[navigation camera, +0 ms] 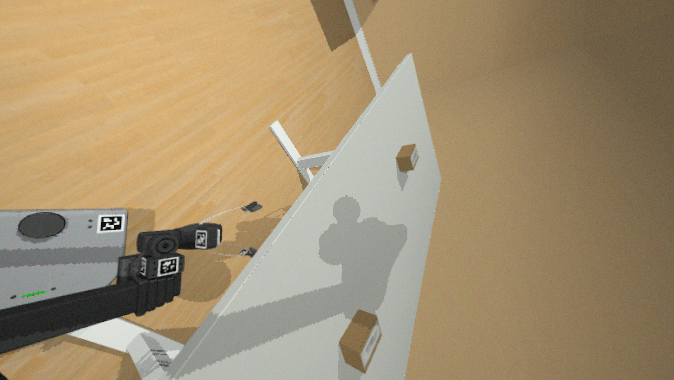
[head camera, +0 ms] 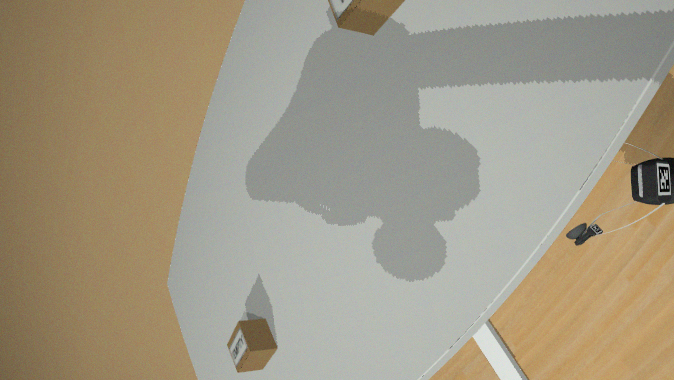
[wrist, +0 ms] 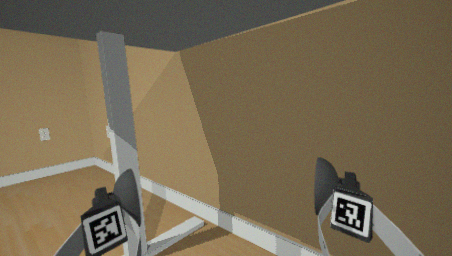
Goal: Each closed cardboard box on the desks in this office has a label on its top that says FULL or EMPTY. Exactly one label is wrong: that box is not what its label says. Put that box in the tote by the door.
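Places are measured from the robot's base along level axes (x right, y up, z back), in millimetres.
Pixels of known places: gripper, fingertip midpoint: [navigation camera: 260, 228] [wrist: 226, 181]; robot's base at its link origin: [navigation camera: 44, 223].
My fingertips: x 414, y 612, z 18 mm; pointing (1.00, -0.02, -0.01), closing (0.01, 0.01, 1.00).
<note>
Ahead of a thing's pixels: the offset from my fingertips to its top centre. "pt": to the spot under its first point. Level surfaces: height alone.
A small closed cardboard box @[dy +388, dx +379, dz -256 mm] [head camera: 252, 345] [navigation camera: 407, 157] stands near the desk's wall side; its white label reads EMPTY in the head view. A larger closed cardboard box @[dy +388, dx +33, dz +227 mm] [head camera: 370, 17] [navigation camera: 360, 340] stands on the same desk, cut off at the head view's top edge; its white label cannot be read. My gripper [navigation camera: 251, 229] [wrist: 226, 181] is open and empty, with its fingers wide apart. It is beside the desk's front edge, lower than the desk top, which hides part of one finger. It is away from both boxes. The tote and the door do not show.
The white desk @[dy +338 mm] [head camera: 525, 150] [navigation camera: 380, 125] runs along a tan wall [head camera: 100, 150] [navigation camera: 525, 225] [wrist: 325, 100]. A desk leg @[pt dy +106, dx +687, dz -394 mm] [wrist: 117, 90] stands ahead on the left in the wrist view. A white foot bar [navigation camera: 285, 142] lies beside the desk. My dark arm [navigation camera: 70, 310] extends toward the desk.
</note>
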